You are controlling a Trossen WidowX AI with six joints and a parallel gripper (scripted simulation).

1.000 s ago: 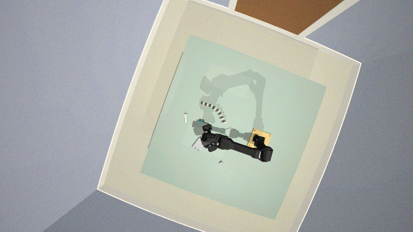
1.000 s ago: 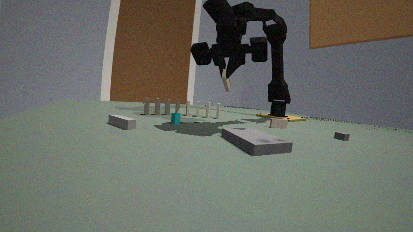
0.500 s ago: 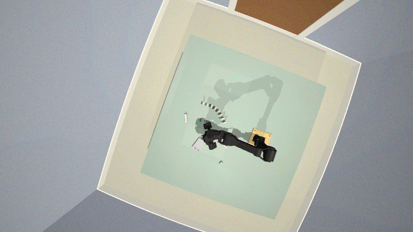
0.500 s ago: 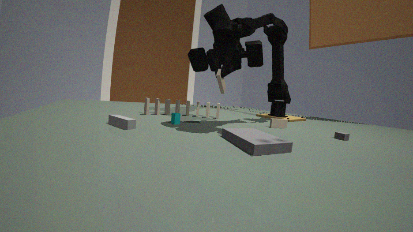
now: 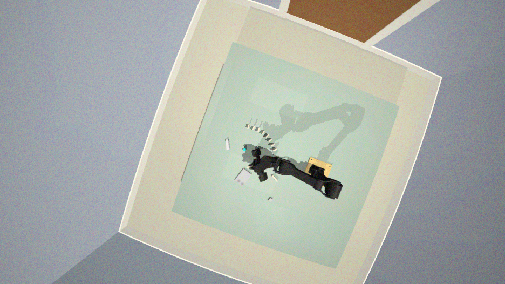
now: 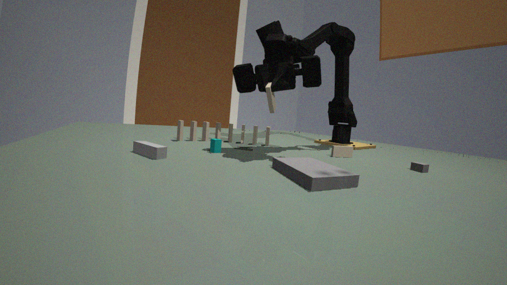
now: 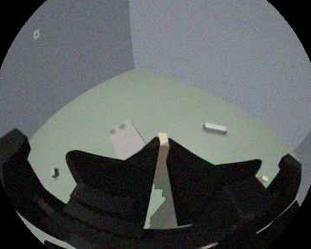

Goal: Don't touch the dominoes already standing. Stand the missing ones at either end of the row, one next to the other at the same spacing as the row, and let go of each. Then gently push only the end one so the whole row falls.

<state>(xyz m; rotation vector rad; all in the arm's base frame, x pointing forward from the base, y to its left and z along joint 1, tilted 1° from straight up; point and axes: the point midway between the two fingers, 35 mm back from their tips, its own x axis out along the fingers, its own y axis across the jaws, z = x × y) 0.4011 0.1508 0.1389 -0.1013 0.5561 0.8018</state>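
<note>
My gripper tip is now 11 cm above the teal cube, 7 cm short of it and 6 cm to the left of it. Round my gripper tip: flat grey slab: 12 cm below, 11 cm to the left, 1 cm behind; grey bar: 19 cm ahead, 12 cm below, 3 cm to the right; small grey block: 26 cm behind, 16 cm to the left, 12 cm below.
</note>
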